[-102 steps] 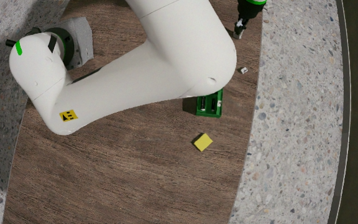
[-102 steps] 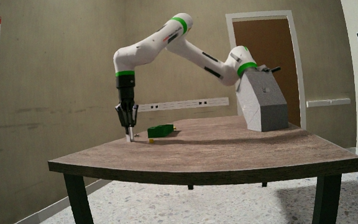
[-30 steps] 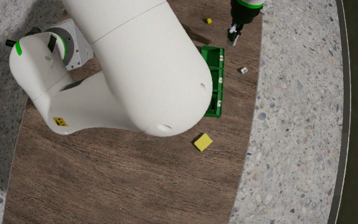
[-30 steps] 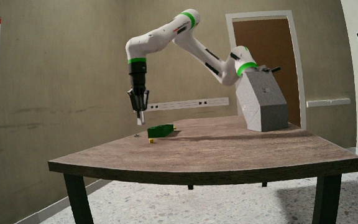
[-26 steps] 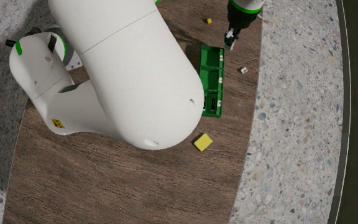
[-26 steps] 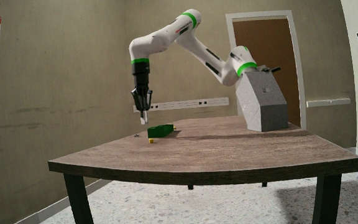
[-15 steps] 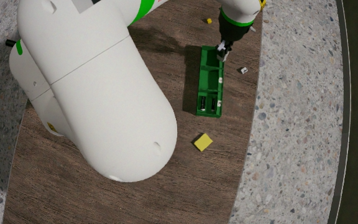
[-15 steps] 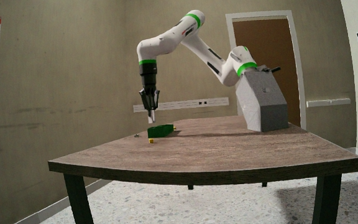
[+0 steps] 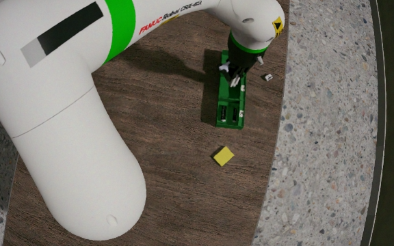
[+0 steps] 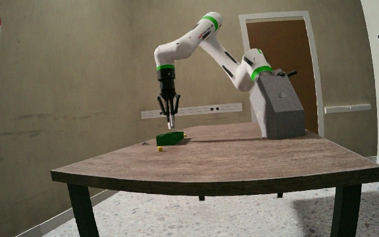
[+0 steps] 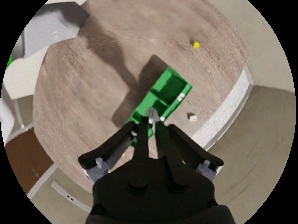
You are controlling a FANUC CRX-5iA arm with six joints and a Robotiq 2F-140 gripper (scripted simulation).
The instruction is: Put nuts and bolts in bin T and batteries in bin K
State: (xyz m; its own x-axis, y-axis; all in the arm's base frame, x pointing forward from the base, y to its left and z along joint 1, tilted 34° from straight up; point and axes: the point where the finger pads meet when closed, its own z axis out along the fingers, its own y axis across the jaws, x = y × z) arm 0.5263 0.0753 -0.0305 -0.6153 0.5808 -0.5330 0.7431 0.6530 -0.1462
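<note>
My gripper is now 30 mm above the pale bolt. Round my hand: yellow cube (40 mm behind, 260 mm to the left, 90 mm below); green bins (10 mm ahead, 80 mm below); white nut (130 mm ahead, 80 mm to the left, 90 mm below).
</note>
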